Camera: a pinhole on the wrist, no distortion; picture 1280 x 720 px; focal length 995.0 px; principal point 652.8 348.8 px. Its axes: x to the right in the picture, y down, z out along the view. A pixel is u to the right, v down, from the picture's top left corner.
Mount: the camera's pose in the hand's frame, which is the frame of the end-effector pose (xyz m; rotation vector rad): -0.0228 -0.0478 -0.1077 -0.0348 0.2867 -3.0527
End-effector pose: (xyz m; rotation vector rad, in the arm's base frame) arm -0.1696 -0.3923 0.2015 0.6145 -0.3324 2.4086
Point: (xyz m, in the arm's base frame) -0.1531 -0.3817 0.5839
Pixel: 194.2 204.3
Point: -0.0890 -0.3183 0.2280
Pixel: 576.3 617.5
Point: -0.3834 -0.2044 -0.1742
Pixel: behind the camera
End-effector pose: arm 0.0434 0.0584 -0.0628 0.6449 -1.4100 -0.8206
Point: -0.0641 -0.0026 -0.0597
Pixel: 302.3 174.0
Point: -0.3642 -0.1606 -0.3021
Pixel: outside the picture
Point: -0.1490 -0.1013 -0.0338
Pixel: 97.4 352.0
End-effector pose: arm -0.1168 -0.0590 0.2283 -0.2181 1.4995 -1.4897
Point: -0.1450 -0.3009 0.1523
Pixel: outside the picture
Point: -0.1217 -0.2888 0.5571
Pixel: outside the picture
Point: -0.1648 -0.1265 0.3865
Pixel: outside the picture
